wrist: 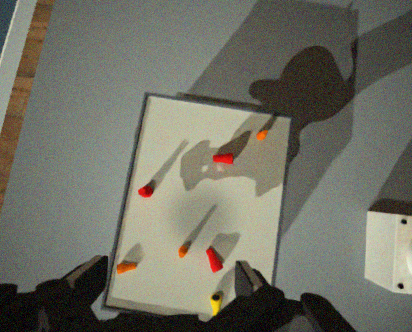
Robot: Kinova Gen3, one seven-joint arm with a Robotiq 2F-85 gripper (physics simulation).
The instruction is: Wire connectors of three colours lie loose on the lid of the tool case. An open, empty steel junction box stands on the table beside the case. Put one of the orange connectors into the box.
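Places are measured from the arm's base along level axes (x ahead, y down, z left), in metres.
Where they show: gripper, between the fingertips: point(172, 272).
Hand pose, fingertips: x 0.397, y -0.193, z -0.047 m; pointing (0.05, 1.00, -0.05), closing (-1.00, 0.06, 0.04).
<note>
Things, the pixels of their top centre, and the offset from my fingertips. "pt": a spot on its surface instead. Level surfaces: height alone.
- tool case lid, a spot on its surface: point(165, 115) pt dx +0.038, dy +0.143, dz -0.163 m
- yellow connector, centre of its top: point(216, 310) dx -0.039, dy +0.128, dz +0.091 m
- grey table, height of its surface: dy +0.254 m
The tool case lid point(165, 115) is a pale tilted rectangle in the middle of the wrist view. Three orange connectors are on it: one point(262, 134) near the upper right corner, one point(183, 250) in the lower middle, and one point(126, 267) lying on its side near the lower left edge. Red connectors point(223, 158) point(146, 191) point(214, 260) and a yellow connector point(216, 303) are also on the lid. My gripper point(172, 272) is open and empty above the lower part of the lid; its height is hard to tell. The junction box cannot be made out; the gripper body covers the bottom of the view.
A white base block point(382, 250) with dark bolt holes stands on the grey table point(85, 100) at the right. The arm's shadow falls across the table and the lid's upper right. A wooden floor point(17, 100) shows past the table's left edge.
</note>
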